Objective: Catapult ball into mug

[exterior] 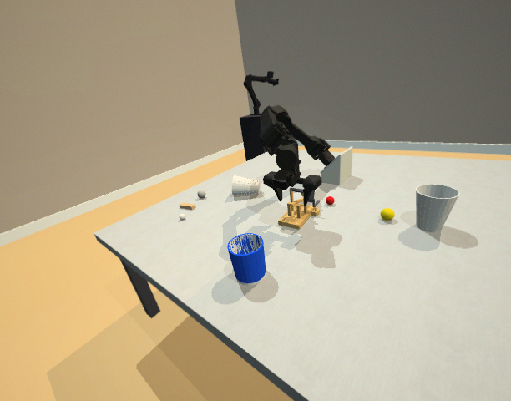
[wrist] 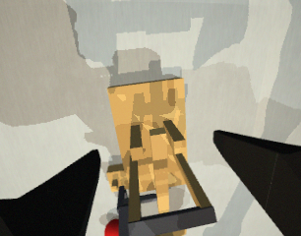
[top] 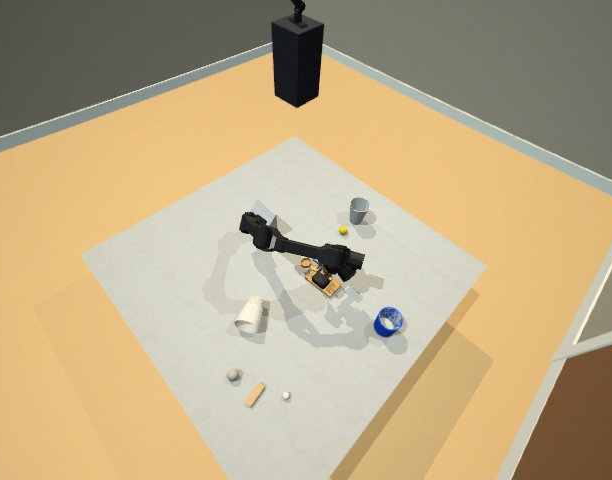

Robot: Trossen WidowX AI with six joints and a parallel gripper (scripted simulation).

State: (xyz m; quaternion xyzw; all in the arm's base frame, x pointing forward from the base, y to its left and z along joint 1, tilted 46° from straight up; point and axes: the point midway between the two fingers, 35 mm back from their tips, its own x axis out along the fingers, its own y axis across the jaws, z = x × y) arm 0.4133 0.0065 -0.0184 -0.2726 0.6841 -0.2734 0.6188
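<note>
My gripper tip is 170 mm past the red ball, 70 mm to the right of it and 60 mm above it. Also, from my gripper tip: yellow ball (140 mm behind, 270 mm to the left, 50 mm below); then wooden catapult (70 mm behind, 10 mm to the left, 20 mm below); then blue mug (280 mm ahead, 20 mm to the left, 50 mm below).
</note>
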